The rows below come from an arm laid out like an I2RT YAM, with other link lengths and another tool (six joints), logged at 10 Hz.
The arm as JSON. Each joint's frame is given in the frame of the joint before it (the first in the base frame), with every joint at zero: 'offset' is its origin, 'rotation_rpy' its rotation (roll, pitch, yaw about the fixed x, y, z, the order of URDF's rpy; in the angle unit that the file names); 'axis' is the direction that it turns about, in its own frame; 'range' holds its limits. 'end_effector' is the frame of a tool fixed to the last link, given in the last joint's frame.
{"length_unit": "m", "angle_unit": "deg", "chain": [
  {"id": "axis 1", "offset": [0.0, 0.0, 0.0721], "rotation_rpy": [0.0, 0.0, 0.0], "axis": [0.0, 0.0, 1.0], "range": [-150.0, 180.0]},
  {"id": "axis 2", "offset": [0.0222, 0.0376, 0.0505], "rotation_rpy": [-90.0, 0.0, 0.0], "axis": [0.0, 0.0, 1.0], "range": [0.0, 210.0]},
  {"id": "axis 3", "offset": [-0.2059, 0.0, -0.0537], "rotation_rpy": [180.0, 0.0, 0.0], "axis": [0.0, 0.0, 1.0], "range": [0.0, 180.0]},
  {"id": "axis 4", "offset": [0.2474, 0.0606, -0.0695], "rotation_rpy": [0.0, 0.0, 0.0], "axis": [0.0, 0.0, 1.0], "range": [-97.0, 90.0]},
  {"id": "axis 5", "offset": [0.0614, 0.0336, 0.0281], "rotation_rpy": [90.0, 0.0, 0.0], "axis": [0.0, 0.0, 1.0], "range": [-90.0, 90.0]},
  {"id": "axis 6", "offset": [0.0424, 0.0, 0.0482], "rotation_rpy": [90.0, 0.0, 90.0], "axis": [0.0, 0.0, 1.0], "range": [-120.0, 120.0]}
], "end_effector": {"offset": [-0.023, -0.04, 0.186], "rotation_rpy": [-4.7, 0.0, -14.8]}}
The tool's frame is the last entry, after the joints.
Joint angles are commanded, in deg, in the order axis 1, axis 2, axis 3, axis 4, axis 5, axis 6. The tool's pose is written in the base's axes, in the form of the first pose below.
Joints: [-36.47 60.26 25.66 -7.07 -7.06 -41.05]
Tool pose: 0.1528, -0.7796, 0.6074, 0.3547; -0.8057, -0.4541, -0.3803, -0.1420; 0.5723, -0.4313, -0.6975, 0.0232; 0, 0, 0, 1
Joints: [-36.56 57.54 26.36 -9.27 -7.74 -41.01]
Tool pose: 0.1456, -0.7668, 0.6252, 0.3559; -0.8012, -0.4621, -0.3801, -0.1404; 0.5804, -0.4455, -0.6817, 0.0376; 0, 0, 0, 1
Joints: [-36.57 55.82 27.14 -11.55 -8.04 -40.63]
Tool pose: 0.1410, -0.7637, 0.6300, 0.3554; -0.8042, -0.4595, -0.3770, -0.1387; 0.5774, -0.4535, -0.6789, 0.0462; 0, 0, 0, 1
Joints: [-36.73 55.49 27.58 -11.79 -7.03 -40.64]
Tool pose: 0.1277, -0.7708, 0.6241, 0.3547; -0.7978, -0.4537, -0.3971, -0.1443; 0.5893, -0.4472, -0.6729, 0.0500; 0, 0, 0, 1
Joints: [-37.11 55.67 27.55 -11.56 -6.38 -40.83]
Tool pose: 0.1203, -0.7791, 0.6152, 0.3529; -0.7945, -0.4471, -0.4109, -0.1492; 0.5952, -0.4394, -0.6728, 0.0489; 0, 0, 0, 1
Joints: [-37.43 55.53 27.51 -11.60 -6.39 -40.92]
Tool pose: 0.1166, -0.7810, 0.6136, 0.3520; -0.7941, -0.4443, -0.4147, -0.1510; 0.5965, -0.4389, -0.6720, 0.0492; 0, 0, 0, 1
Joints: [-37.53 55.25 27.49 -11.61 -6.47 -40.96]
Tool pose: 0.1142, -0.7794, 0.6160, 0.3520; -0.7927, -0.4452, -0.4165, -0.1514; 0.5989, -0.4408, -0.6686, 0.0508; 0, 0, 0, 1
